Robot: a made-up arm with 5 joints.
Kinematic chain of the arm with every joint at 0, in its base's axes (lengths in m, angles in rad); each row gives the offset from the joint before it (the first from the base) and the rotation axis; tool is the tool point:
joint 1: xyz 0 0 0.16 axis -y
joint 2: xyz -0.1 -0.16 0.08 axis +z
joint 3: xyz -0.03 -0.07 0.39 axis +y
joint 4: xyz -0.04 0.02 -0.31 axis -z
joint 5: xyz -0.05 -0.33 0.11 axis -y
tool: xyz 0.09 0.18 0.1
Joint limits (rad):
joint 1: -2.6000..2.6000
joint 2: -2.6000..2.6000
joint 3: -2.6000..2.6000
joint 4: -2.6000..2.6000
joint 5: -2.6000..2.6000
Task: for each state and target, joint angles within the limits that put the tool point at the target. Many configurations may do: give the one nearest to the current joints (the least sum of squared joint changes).
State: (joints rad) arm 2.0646 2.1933 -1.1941 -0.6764 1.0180
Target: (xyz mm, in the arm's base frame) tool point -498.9 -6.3 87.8
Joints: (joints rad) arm 1.7735 2.2150 -1.4037 -1.0080 0.9428
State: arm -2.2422 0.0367 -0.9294 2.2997 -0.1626
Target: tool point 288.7 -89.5 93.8
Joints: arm -2.2925 -0.4417 -0.7579 2.6000 -0.2608
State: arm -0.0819 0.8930 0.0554 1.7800 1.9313
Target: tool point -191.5 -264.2 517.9
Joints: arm -0.3273 1.1267 -0.2039 1.6018 1.9910
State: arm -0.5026 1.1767 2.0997 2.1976 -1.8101
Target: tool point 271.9 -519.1 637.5
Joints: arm -0.9365 1.4088 1.2495 2.5394 -1.8864
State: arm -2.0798 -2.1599 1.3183 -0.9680 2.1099
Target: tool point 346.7 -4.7 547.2
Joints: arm -1.5195 -1.5815 1.0752 -1.1896 1.9791
